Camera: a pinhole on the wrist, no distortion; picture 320 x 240 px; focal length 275.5 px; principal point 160.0 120.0 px. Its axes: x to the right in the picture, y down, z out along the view. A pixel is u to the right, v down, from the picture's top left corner.
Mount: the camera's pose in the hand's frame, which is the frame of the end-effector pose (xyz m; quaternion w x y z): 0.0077 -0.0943 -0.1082 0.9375 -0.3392 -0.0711 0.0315
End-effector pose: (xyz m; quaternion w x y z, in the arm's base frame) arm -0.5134 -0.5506 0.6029 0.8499 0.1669 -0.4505 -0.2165
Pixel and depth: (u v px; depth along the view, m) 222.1 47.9 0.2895
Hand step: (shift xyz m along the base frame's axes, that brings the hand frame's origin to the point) -0.1182 0.0023 0.1277
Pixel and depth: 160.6 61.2 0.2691
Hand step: -0.1210 0.0320 0.0641
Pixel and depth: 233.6 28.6 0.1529
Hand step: -0.0323 -0.0444 0.0261
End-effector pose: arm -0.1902 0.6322 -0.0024 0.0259 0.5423 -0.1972 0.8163
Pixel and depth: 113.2 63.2 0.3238
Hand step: 0.1785 -0.0934 -0.0433
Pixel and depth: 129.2 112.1 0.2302
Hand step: 0.0703 -0.0545 -0.0377
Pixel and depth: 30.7 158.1 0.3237
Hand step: 0.1269 -0.1172 -0.1797
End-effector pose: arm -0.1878 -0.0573 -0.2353 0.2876 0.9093 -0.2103 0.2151
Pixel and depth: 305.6 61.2 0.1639
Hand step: 0.0733 -0.0411 -0.0046
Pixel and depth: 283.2 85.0 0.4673
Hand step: 0.1101 -0.3585 -0.0789
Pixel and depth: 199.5 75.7 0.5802
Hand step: 0.0035 -0.4030 -0.2069
